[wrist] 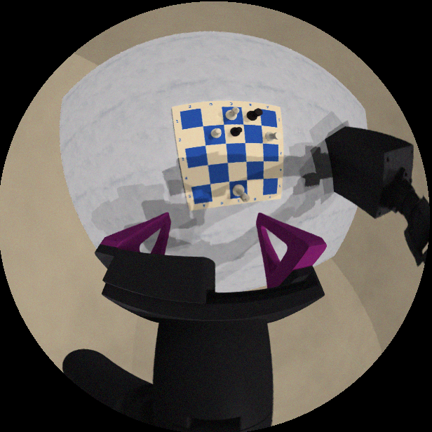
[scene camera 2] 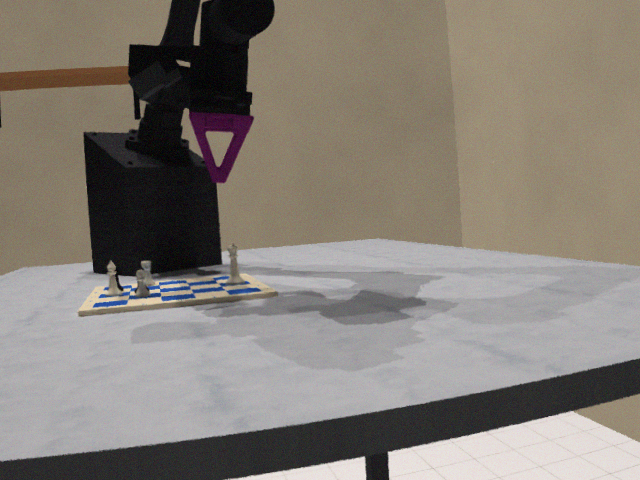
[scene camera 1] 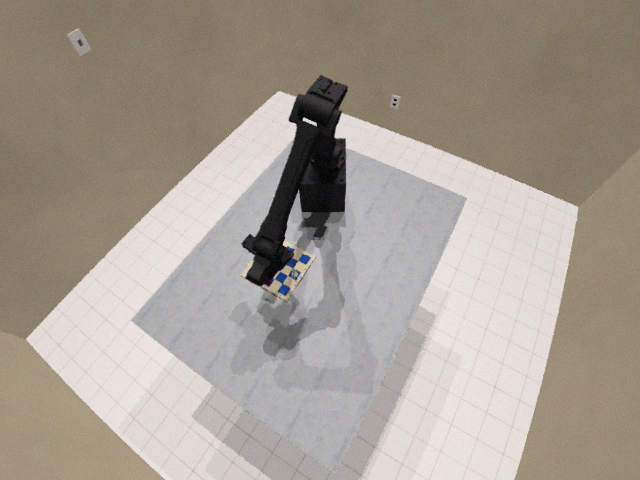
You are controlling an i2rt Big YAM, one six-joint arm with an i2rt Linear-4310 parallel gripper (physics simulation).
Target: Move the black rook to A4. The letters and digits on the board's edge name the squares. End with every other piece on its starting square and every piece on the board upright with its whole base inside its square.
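Where they show: gripper, fingertip midpoint: [scene camera 2: 218,180] [scene camera 1: 276,270]; arm's base, origin of the base link: [scene camera 2: 157,147] [scene camera 1: 327,159].
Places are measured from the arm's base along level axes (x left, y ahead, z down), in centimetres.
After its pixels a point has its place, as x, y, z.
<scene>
The chessboard [scene camera 1: 283,289] @[12.2, 47.9, 22.8] [scene camera 2: 180,305] @[5.3, 51.9, 23.3] [wrist: 176,135] lies flat on the table. In the wrist view, one black piece [wrist: 252,115] stands on B1 and a smaller-looking black piece [wrist: 236,131] on C2; they are too small to tell surely which is the rook. In scene camera 2, the B1 black piece [scene camera 2: 119,283] @[-3.4, 38.3, 21.8] is mostly behind the white bishop. Square A4 [wrist: 273,170] is cream, with no piece on it. My gripper [scene camera 2: 220,180] @[10.5, 46.8, 9.8] [wrist: 213,217] is open and empty, high above the board; its fingertips are hidden in scene camera 1.
A white bishop [scene camera 2: 112,279] @[-3.4, 42.5, 20.8] [wrist: 231,114] stands on C1, a white pawn [scene camera 2: 141,284] @[0.5, 45.3, 21.4] [wrist: 216,133] on D2, a white rook [scene camera 2: 146,271] @[0.0, 34.4, 20.9] [wrist: 271,135] on A2, and a tall white piece [scene camera 2: 233,267] @[11.7, 40.9, 20.7] [wrist: 238,190] on C5. The black arm base [scene camera 1: 323,197] @[3.6, 8.6, 13.0] [scene camera 2: 152,222] @[-0.8, 11.7, 14.4] [wrist: 355,170] stands beyond the A side.
</scene>
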